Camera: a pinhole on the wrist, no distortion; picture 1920 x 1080 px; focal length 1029.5 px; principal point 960.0 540.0 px. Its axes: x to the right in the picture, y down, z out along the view. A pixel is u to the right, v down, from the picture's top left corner.
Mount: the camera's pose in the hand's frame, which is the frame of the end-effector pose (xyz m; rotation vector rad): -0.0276 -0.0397 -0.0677 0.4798 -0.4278 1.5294
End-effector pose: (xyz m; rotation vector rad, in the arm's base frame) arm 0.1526 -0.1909 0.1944 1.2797 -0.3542 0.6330
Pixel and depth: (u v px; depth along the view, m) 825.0 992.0 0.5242
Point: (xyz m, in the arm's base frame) 0.2370 -0.6334 -0.1529
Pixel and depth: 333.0 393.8 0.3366
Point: 0.4298 -0.3397 -0.0659
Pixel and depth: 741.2 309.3 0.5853
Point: 0.5673 -0.5674 0.0017
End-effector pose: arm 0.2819 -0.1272 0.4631 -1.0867 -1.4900 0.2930
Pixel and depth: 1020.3 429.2 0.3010
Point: 0.0291 -0.1402 0.5582
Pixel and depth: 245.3 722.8 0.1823
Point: 0.1488 -0.2918 0.6004
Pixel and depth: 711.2 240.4 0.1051
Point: 0.2250 -0.1828 0.5505
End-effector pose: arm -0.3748 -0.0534 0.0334 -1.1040 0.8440 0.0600
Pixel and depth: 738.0 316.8 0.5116
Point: 0.0431 -0.0479 0.3358
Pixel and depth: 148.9 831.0 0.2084
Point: -0.2921 -0.1508 0.3085
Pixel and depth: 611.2 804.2 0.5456
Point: -0.0965 -0.0045 0.5556
